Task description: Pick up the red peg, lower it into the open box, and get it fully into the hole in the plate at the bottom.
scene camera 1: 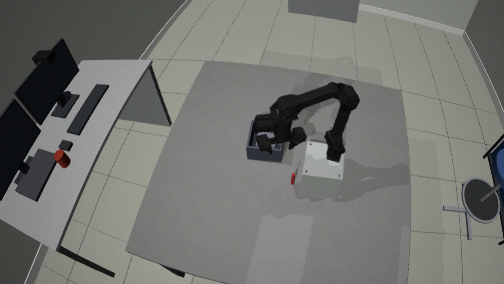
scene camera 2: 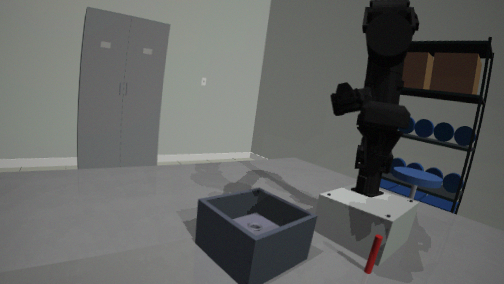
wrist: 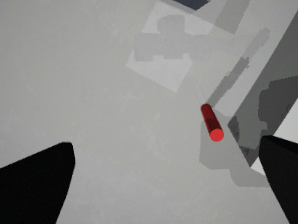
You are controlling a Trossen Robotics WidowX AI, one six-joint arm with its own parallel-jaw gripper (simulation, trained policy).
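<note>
Scene camera 1 shows the gripper [scene camera 1: 280, 151]. In scene camera 2 the gripper [scene camera 2: 368, 171] is visible too, and the wrist view likewise takes in the gripper [wrist: 167, 150].
</note>
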